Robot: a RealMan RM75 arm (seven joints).
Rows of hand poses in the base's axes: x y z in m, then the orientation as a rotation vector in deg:
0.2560, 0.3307, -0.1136, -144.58, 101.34, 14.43
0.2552, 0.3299, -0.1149, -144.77, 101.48, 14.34
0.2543, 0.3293, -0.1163, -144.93, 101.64, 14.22
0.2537, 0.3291, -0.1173, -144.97, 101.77, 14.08
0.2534, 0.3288, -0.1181, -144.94, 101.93, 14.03
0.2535, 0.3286, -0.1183, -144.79, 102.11, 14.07
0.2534, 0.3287, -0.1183, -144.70, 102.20, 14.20
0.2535, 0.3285, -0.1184, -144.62, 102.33, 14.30
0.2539, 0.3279, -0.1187, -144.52, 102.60, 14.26
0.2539, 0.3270, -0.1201, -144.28, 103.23, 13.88
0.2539, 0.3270, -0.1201, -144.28, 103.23, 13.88
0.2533, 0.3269, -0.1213, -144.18, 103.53, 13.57
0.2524, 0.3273, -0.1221, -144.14, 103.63, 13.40
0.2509, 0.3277, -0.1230, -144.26, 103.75, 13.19
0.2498, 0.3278, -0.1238, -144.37, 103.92, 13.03
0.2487, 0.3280, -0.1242, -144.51, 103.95, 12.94
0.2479, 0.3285, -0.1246, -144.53, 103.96, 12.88
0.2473, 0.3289, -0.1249, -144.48, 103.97, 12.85
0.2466, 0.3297, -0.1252, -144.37, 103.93, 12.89
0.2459, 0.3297, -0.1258, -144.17, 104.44, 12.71
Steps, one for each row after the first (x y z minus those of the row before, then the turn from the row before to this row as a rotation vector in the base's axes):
-0.0008, -0.0008, -0.0013, -0.23, 0.07, 0.01
-0.0009, -0.0006, -0.0014, -0.23, 0.05, -0.01
-0.0006, -0.0002, -0.0010, -0.14, -0.02, -0.05
-0.0003, -0.0003, -0.0008, -0.08, 0.01, -0.09
0.0001, -0.0002, -0.0002, 0.02, 0.02, -0.15
-0.0001, 0.0001, 0.0000, 0.05, 0.07, -0.08
0.0001, -0.0002, -0.0001, 0.02, 0.07, -0.10
0.0004, -0.0006, -0.0003, -0.08, 0.03, -0.17
0.0000, -0.0009, -0.0014, -0.28, -0.10, -0.41
0.0000, 0.0000, 0.0000, 0.00, 0.00, 0.00
-0.0006, -0.0001, -0.0012, -0.19, -0.11, -0.19
-0.0009, 0.0004, -0.0008, -0.08, -0.08, -0.07
-0.0015, 0.0004, -0.0009, -0.21, -0.03, -0.01
-0.0011, 0.0001, -0.0008, -0.21, 0.01, -0.04
-0.0011, 0.0002, -0.0004, -0.14, 0.02, 0.04
-0.0008, 0.0005, -0.0004, -0.04, -0.02, 0.00
-0.0006, 0.0004, -0.0003, 0.02, -0.03, -0.03
-0.0007, 0.0008, -0.0003, 0.11, -0.04, -0.03
-0.0007, 0.0000, -0.0006, -0.19, -0.01, -0.33

